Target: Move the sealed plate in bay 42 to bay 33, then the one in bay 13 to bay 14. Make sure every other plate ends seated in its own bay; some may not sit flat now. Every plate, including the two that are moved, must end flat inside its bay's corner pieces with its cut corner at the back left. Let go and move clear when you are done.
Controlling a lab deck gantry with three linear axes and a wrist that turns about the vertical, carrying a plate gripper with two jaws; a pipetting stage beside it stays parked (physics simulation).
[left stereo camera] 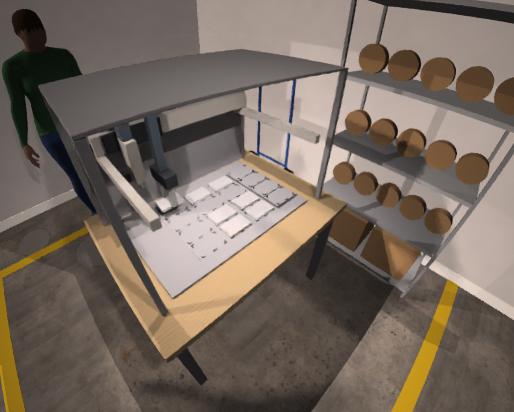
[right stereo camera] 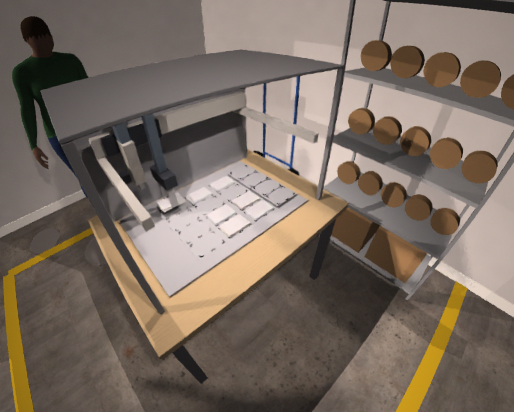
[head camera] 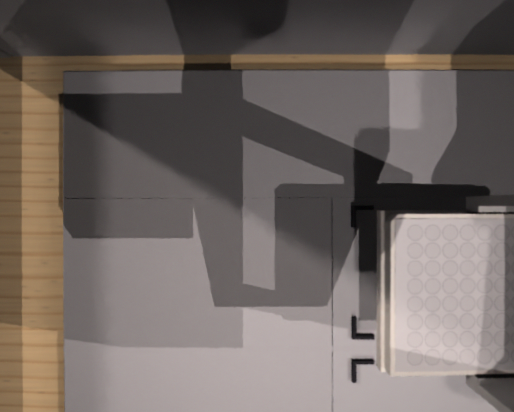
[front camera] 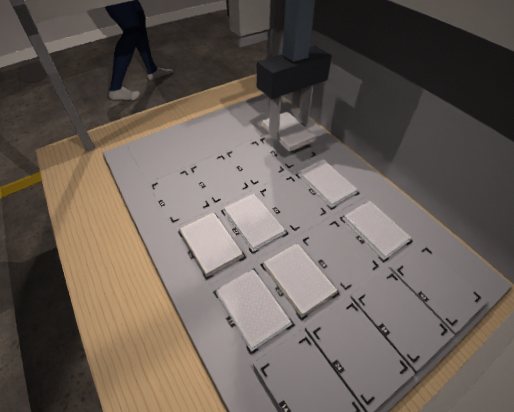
Labels:
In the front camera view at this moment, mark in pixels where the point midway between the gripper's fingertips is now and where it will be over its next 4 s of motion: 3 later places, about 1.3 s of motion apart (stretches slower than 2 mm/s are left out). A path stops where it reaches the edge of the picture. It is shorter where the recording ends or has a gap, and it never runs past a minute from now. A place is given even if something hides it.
The gripper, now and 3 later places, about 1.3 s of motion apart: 288,130; 287,143; 288,132; 291,111

